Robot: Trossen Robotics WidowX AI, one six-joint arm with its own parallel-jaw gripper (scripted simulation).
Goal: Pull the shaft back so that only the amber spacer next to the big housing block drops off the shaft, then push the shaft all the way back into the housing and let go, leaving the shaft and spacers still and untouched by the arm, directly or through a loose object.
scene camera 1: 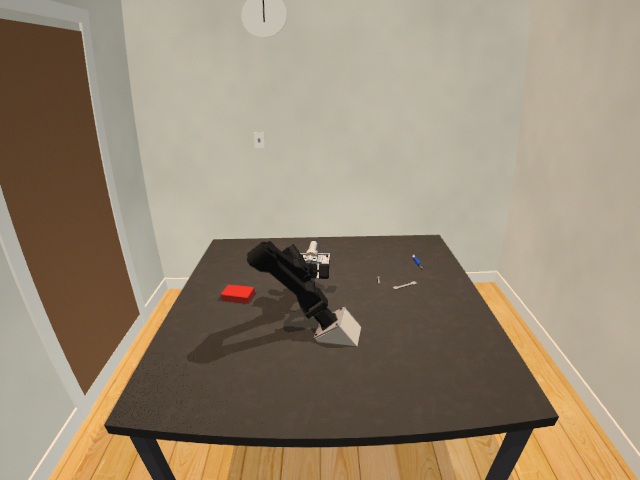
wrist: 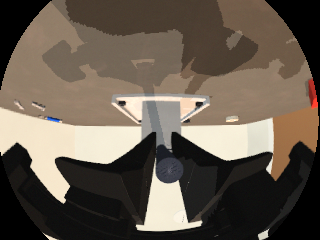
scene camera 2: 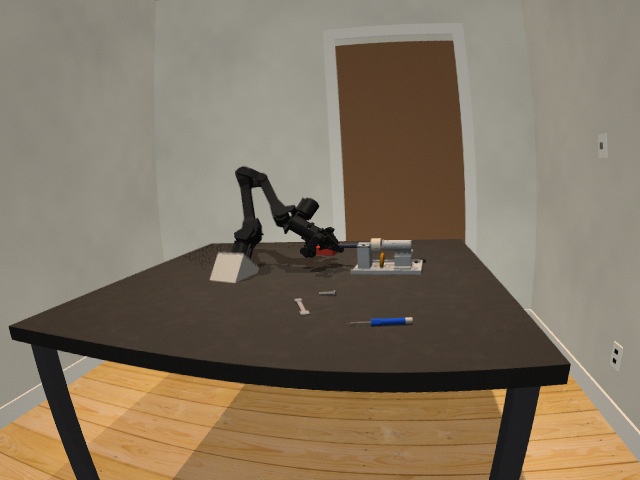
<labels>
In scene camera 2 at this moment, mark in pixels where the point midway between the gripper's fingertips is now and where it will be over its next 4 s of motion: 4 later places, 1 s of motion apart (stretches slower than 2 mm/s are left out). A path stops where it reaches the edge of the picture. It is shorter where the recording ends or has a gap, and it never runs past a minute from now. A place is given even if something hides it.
The gripper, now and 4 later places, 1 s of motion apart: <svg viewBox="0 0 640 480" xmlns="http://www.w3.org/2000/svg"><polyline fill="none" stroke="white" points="343,251 345,251 348,250 351,250 354,250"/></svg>
</labels>
